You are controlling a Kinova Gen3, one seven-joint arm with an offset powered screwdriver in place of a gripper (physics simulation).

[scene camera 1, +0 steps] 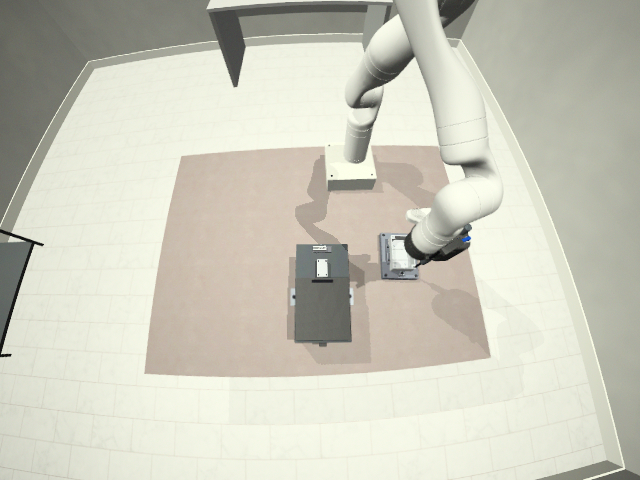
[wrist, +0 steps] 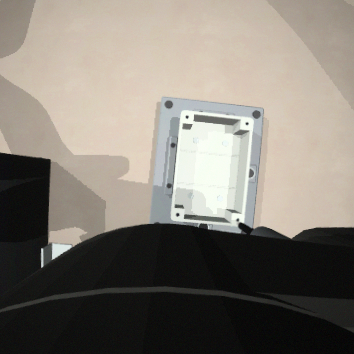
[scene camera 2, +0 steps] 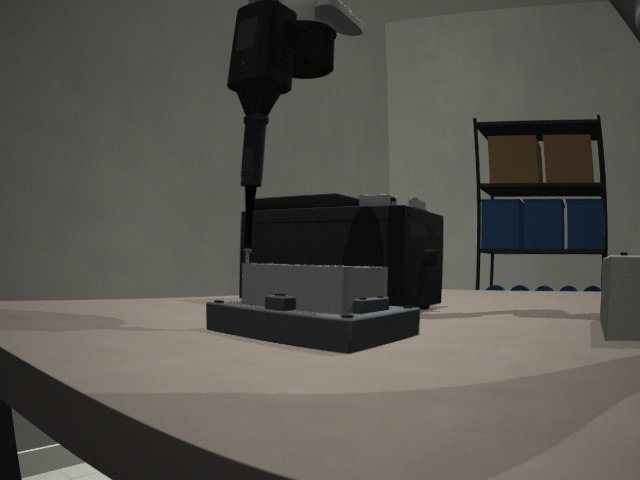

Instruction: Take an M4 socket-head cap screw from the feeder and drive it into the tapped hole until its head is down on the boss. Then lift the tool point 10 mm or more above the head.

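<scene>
My screwdriver (scene camera 1: 417, 265) (scene camera 2: 248, 248) (wrist: 241, 225) points down, its bit over one corner of the pale open housing (scene camera 1: 402, 253) (scene camera 2: 294, 284) (wrist: 207, 170). In the scene camera 2 view a small silvery screw (scene camera 2: 248, 255) is upright at the bit tip. Its head is at the bit and stands above the corner boss; its lower end meets the housing's top edge, and any part inside the hole is hidden. In the wrist view the bit tip covers the lower right corner hole, and the screw cannot be made out. The dark feeder (scene camera 1: 323, 310) (scene camera 2: 310, 237) (wrist: 25, 200) stands beside the housing.
The housing sits on a grey fixture plate (scene camera 1: 384, 271) (scene camera 2: 279, 326) (wrist: 164, 125) with low clamp blocks and dark bolts. The arm's pale base (scene camera 1: 351, 183) (scene camera 2: 620, 299) stands on the table. A shelf rack (scene camera 2: 540, 189) with boxes stands in the background.
</scene>
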